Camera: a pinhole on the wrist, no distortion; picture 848 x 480 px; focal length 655.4 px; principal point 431.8 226.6 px. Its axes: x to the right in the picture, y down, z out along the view. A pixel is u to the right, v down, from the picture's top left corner.
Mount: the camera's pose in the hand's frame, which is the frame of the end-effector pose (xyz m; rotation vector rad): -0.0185 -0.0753 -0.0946 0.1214 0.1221 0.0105
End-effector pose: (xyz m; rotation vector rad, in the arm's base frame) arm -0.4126 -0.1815 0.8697 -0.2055 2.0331 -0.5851
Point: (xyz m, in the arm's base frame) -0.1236 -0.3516 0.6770
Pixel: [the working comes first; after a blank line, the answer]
In the camera's frame: 0.0259 0.1045 0.4723

468 372
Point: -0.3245 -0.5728 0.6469
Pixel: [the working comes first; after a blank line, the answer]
In the camera's frame: 0.2407 -0.1020 0.4344

795 73
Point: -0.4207 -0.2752 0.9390
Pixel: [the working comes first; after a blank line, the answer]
In the camera's frame: -0.0073 -0.0294 0.0932

381 20
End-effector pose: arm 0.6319 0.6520 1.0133 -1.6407 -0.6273 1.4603
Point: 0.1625 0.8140 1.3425
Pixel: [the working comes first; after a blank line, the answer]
In the camera's frame: -0.2005 -0.1368 0.5980

212 77
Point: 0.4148 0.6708 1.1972
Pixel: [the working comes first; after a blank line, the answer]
In the camera's frame: -0.1490 -0.0151 0.3016

108 194
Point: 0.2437 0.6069 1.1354
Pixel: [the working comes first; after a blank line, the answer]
In the camera's frame: -0.2162 0.1145 0.4277

100 402
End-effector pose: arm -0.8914 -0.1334 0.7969 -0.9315 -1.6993 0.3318
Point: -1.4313 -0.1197 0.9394
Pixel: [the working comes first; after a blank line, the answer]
In the camera's frame: 0.0958 -0.1624 0.5789

540 43
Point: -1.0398 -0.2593 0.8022
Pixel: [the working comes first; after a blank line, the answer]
In the camera's frame: -0.0826 -0.0462 0.1965

156 73
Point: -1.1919 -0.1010 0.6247
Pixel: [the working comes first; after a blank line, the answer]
In the camera's frame: -0.1047 0.1351 0.4117

265 442
